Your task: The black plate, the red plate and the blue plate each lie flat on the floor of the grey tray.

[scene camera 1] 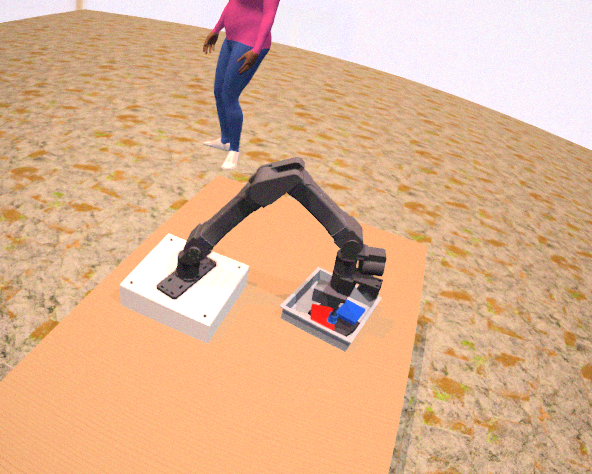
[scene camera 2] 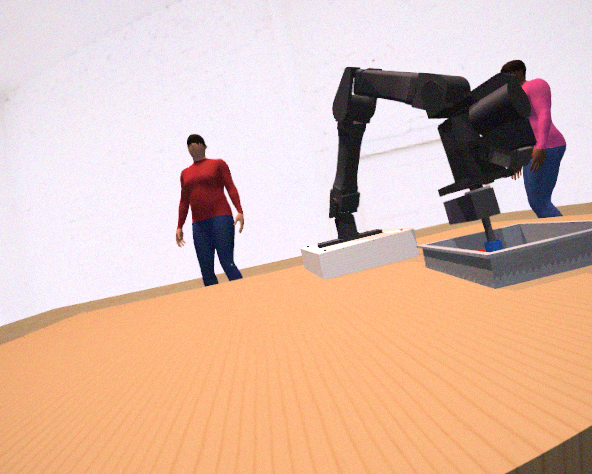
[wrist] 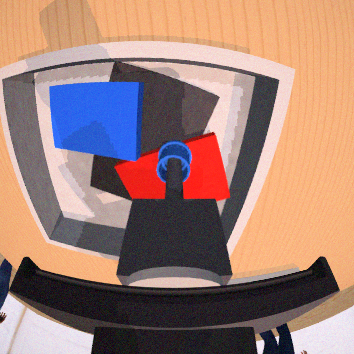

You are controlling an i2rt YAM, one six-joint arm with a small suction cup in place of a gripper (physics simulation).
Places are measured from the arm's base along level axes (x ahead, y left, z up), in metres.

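Where they show: hand at its tool point: (scene camera 1: pixel 331 323) (wrist: pixel 173 149); arm's base at its link origin: (scene camera 1: pixel 187 276) (scene camera 2: pixel 349 239).
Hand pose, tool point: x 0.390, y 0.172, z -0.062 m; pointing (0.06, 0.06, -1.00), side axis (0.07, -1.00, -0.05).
Observation:
Each offset is from my tool point to the top centre of the thing. Level surfaces: height alone.
The grey tray @[dy +0.048, dx -0.024, dz +0.036 m] (scene camera 1: pixel 298 319) (scene camera 2: pixel 473 269) (wrist: pixel 260 116) holds all three plates. The black plate @[dy +0.030, dx +0.000, dz +0.000 m] (scene camera 1: pixel 345 327) (wrist: pixel 165 102) lies lowest in the middle. The blue plate @[dy +0.078, dx +0.028, dz +0.018 m] (scene camera 1: pixel 351 310) (wrist: pixel 95 116) rests partly on top of it, towards one corner. The red plate @[dy -0.002, dx -0.030, dz +0.009 m] (scene camera 1: pixel 319 314) (wrist: pixel 208 172) overlaps the black plate's other edge. My suction cup (scene camera 1: pixel 333 318) (scene camera 2: pixel 493 244) (wrist: pixel 174 161) is down inside the tray and pressed on the red plate's top, near its edge.
The arm's white base block (scene camera 1: pixel 200 306) (scene camera 2: pixel 360 254) stands beside the tray on the orange mat @[dz -0.013 m] (scene camera 1: pixel 247 400). A person in pink (scene camera 1: pixel 240 71) walks beyond the mat. A person in red (scene camera 2: pixel 207 207) stands further off.

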